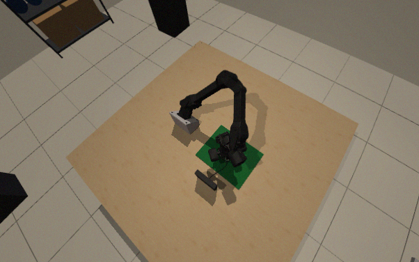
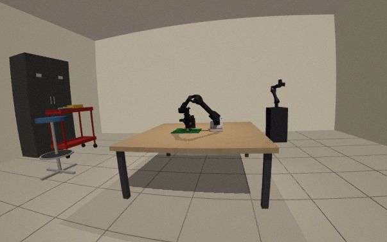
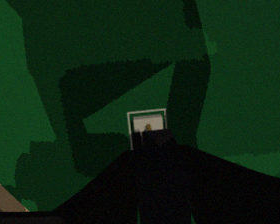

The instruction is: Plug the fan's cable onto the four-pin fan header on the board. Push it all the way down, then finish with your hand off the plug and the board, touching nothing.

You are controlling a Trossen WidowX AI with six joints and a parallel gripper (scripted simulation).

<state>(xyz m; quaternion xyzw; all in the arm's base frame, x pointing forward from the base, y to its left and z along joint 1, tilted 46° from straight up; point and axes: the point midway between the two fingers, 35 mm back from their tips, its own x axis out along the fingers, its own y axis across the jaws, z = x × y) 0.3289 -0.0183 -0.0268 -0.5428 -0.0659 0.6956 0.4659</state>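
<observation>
My gripper tip is 1 cm below the black fan plug and 1 cm short of it. The rest, counted from my gripper tip: black fan: 17 cm to the right, 2 cm above; then white four-pin header: 4 cm below, 1 cm ahead; then green board: 5 cm below, 2 cm to the left, 1 cm ahead.
</observation>
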